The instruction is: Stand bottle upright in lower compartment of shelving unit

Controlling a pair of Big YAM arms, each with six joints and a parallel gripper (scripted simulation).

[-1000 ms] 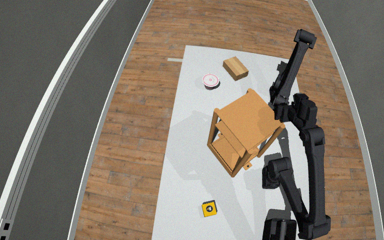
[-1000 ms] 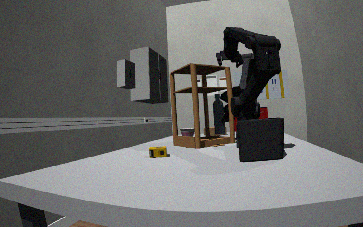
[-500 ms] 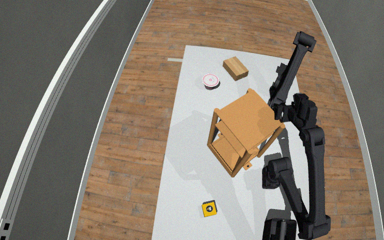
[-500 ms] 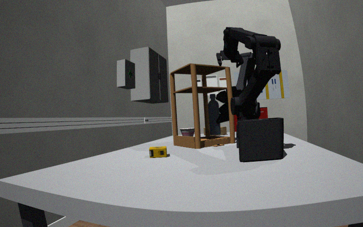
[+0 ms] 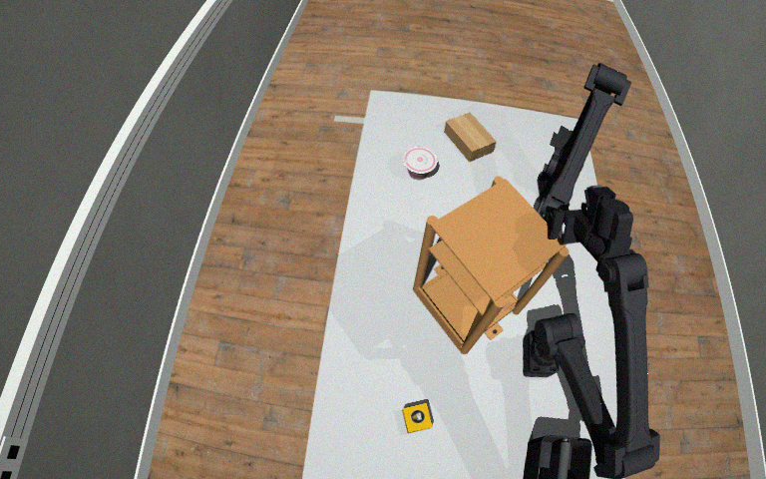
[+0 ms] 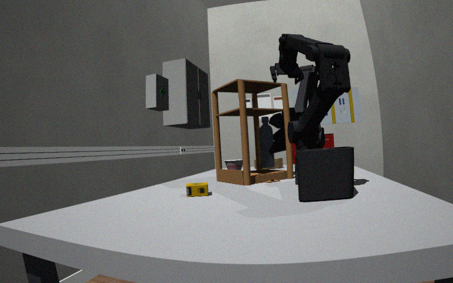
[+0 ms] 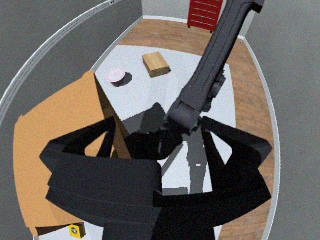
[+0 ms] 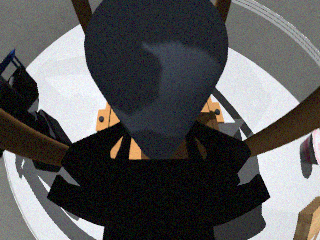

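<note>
My right gripper is now 80 mm below the wooden shelving unit, 50 mm to the right of it and 50 mm short of it. From my right hand the other things lie so: yellow box-shaped object: 420 mm to the left, 120 mm ahead, 90 mm below; wooden block: 560 mm to the right, 130 mm ahead, 80 mm below; white-and-pink lidded bowl: 370 mm to the right, 280 mm ahead, 70 mm below.
</note>
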